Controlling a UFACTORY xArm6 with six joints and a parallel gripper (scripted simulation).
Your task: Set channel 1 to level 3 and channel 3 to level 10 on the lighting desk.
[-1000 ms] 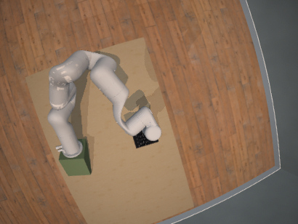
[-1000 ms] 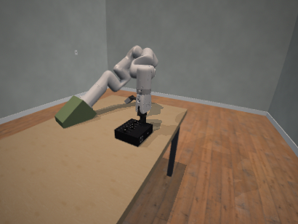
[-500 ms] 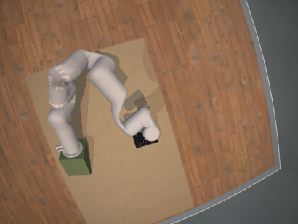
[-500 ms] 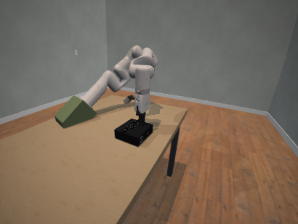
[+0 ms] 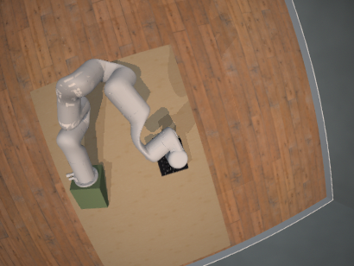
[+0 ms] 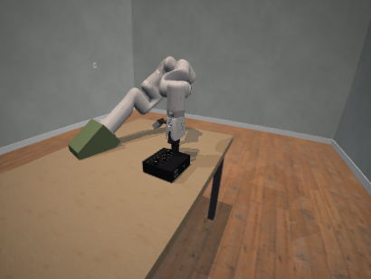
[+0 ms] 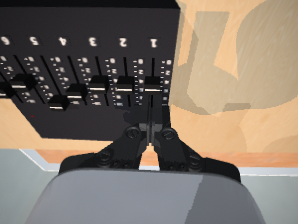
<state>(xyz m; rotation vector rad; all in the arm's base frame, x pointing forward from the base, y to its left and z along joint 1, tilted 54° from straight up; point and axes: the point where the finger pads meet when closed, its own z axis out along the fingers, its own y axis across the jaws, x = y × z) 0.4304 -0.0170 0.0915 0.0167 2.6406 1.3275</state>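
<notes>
Now: the channel 1 cap 2 cm behind my hand and 1 cm below it. The rest, counted from my hand: channel 2 fader cap (2 cm to the right, 2 cm behind, 1 cm below); channel 3 cap (5 cm to the right, 2 cm behind, 1 cm below).
</notes>
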